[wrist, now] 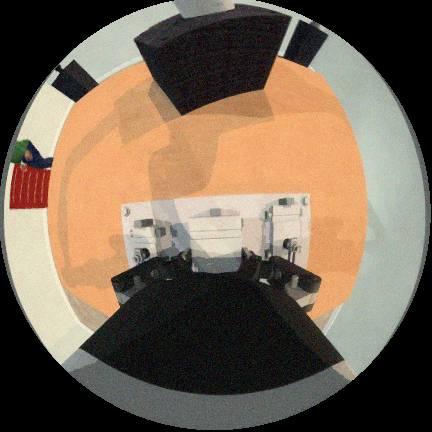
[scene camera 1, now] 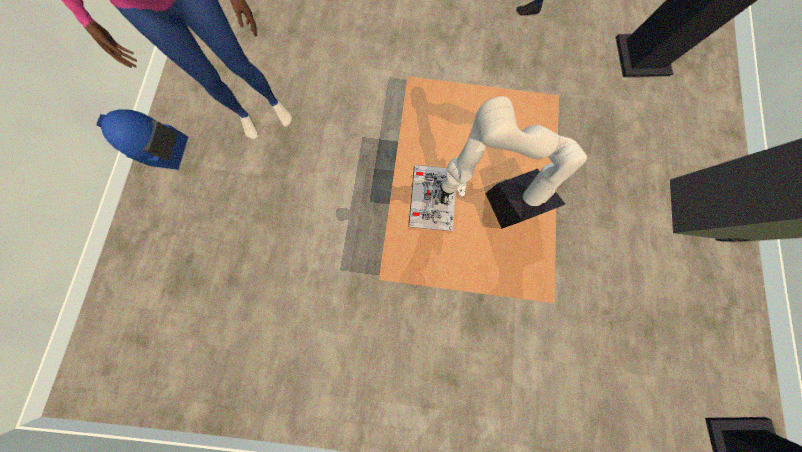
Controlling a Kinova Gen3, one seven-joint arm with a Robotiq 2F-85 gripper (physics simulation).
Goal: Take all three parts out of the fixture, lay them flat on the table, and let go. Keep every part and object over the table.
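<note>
The fixture (scene camera 1: 416, 202) (wrist: 255, 204) is a pale plate with small clamps and red marks, lying on the orange table (scene camera 1: 477, 263) (wrist: 300, 150). My gripper (scene camera 1: 445, 197) (wrist: 216, 254) is shut on the middle part (wrist: 216, 235), a wide pale block with grooves across it. The block is between the two black fingers and seems a little above the plate; its lower end is hidden by the gripper. A pale block (wrist: 151, 235) sits at the left of the fixture in the wrist view, and another pale block (wrist: 286, 225) at the right, both beside the fingers.
A large black box (scene camera 1: 516, 196) (wrist: 215, 55) stands on the table under the arm's base. The fixture lies near the table's left edge in the scene view. A person (scene camera 1: 207, 50) stands on the floor beyond that edge, near a blue object (scene camera 1: 129, 134).
</note>
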